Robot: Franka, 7 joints.
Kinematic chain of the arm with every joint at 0, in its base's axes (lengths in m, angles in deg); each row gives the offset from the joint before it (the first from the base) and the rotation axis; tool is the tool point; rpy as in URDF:
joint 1: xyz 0 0 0.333 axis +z
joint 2: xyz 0 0 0 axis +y
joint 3: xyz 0 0 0.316 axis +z
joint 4: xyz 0.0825 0 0 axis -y
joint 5: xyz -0.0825 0 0.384 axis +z
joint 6: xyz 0 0 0 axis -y
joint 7: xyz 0.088 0 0 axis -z
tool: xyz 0 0 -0.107 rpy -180 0 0
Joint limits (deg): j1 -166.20..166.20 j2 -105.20..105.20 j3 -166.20..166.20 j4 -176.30..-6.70 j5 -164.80..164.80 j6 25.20..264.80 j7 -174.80..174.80
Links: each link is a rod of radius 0.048 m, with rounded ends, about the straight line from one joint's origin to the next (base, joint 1, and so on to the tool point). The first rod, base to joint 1, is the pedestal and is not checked.
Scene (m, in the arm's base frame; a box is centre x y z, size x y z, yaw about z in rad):
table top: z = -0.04
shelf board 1: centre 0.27 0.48 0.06 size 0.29 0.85 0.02 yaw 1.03
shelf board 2: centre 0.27 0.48 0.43 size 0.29 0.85 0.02 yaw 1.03
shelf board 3: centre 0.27 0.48 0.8 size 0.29 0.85 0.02 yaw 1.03
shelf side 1: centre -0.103 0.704 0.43 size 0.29 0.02 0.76 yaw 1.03
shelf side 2: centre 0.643 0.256 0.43 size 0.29 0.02 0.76 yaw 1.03
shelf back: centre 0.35 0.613 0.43 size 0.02 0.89 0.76 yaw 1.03
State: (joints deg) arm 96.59 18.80 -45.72 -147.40 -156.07 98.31 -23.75
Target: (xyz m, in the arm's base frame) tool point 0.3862 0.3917 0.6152
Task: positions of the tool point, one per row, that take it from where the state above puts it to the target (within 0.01 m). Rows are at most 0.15 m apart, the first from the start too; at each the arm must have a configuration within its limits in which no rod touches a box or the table.
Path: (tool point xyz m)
1: 0.2346 0.3744 0.2494
2: 0.1303 0.3867 0.2876
3: 0.0362 0.3693 0.3307
4: -0.0390 0.3282 0.3663
5: -0.0907 0.2756 0.3867
6: -0.0242 0.3001 0.4401
7: 0.0504 0.2993 0.4930
8: 0.1247 0.2719 0.5417
9: 0.1901 0.2195 0.5833
10: 0.2393 0.1472 0.6152
11: 0.2875 0.2027 0.6250
12: 0.3305 0.2629 0.6259
13: 0.3646 0.3259 0.6215
14: 0.3862 0.3917 0.6152

